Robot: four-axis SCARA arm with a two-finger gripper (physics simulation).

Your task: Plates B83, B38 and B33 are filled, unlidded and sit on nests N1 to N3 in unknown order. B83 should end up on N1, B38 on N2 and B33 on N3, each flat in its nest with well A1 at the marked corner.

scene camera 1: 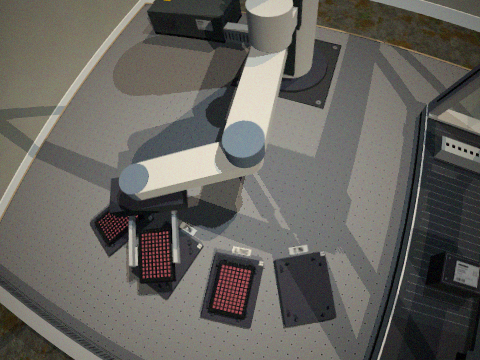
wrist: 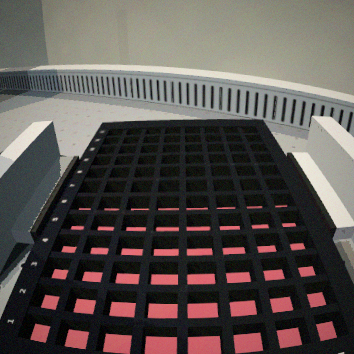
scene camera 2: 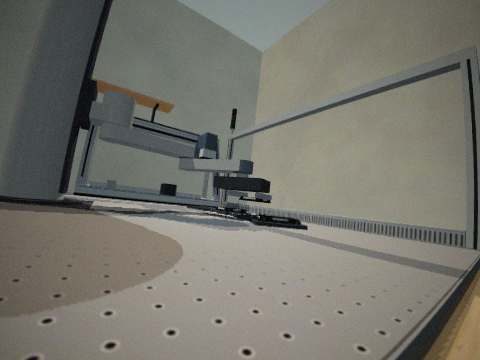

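Where they show: gripper, fingertip midpoint: [scene camera 1: 154, 264] [wrist: 181, 138]; arm's base, link origin: [scene camera 1: 289, 65] [scene camera 2: 30, 203].
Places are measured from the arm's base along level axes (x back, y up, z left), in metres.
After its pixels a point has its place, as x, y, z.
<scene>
My gripper [scene camera 1: 154, 263] {-0.729, 0.104, -0.087} [scene camera 2: 255, 198] {-0.729, 0.104, -0.087} [wrist: 181, 138] {-0.729, 0.104, -0.087} is shut on a black plate [scene camera 1: 156, 245] {-0.687, 0.092, -0.106} [wrist: 175, 235] {-0.690, 0.097, -0.105} with pink-filled wells. It holds the plate level above the second nest from the left [scene camera 1: 187, 255] {-0.677, 0.025, -0.049}, turned relative to it; no plate shows on this nest. In the wrist view column numbers run up the plate's left side, with 1 nearest the camera. A filled plate [scene camera 1: 112, 225] {-0.687, 0.034, -0.277} is on the leftmost nest [scene camera 1: 111, 248] {-0.745, 0.025, -0.255}, partly hidden by my gripper. Another filled plate [scene camera 1: 231, 289] {-0.713, 0.039, 0.086} lies on the third nest [scene camera 1: 252, 300] {-0.720, 0.024, 0.140}. The rightmost nest [scene camera 1: 305, 290] {-0.656, 0.025, 0.248} is empty. Plate names cannot be read.
Small label tags [scene camera 1: 241, 251] {-0.618, 0.015, 0.071} [scene camera 1: 298, 249] {-0.567, 0.015, 0.200} stand behind nests, too blurred to read surely. A dark box [scene camera 1: 195, 20] {0.036, 0.103, -0.348} is at the back left, beside the arm's base plate [scene camera 1: 325, 75] {-0.014, 0.013, 0.126}. A fence rail [scene camera 1: 422, 165] {-0.265, 0.063, 0.454} and another dark box [scene camera 1: 452, 272] {-0.536, 0.132, 0.540} are at the right.
</scene>
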